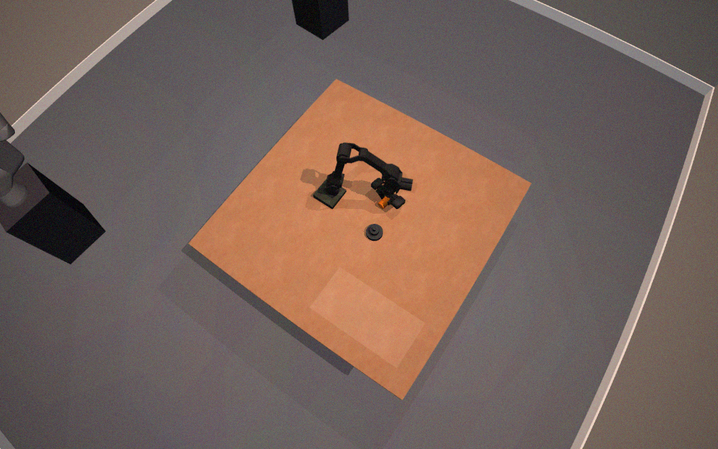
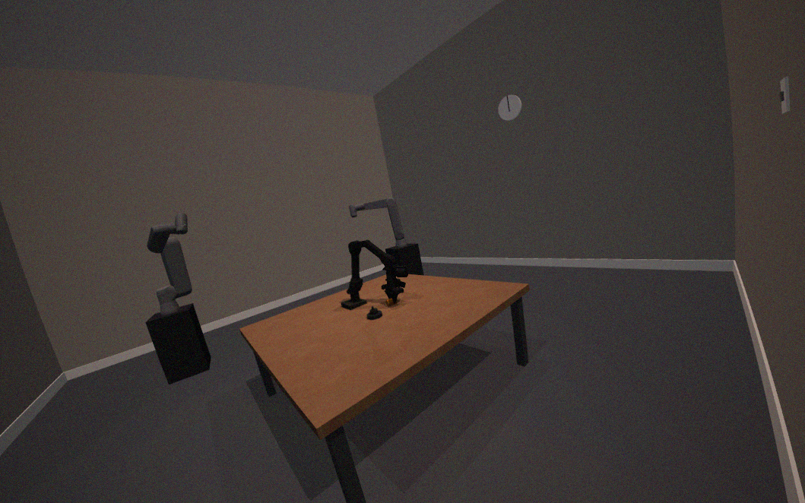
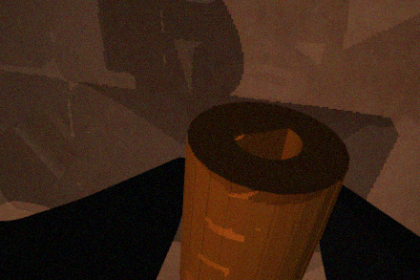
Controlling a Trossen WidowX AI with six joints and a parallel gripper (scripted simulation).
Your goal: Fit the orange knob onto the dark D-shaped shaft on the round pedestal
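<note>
The pedestal is 60 mm ahead of my gripper tip, 170 mm to the right of it and 20 mm above it. The rest, counted from my gripper tip: orange knob 10 mm to the right, 10 mm above.
</note>
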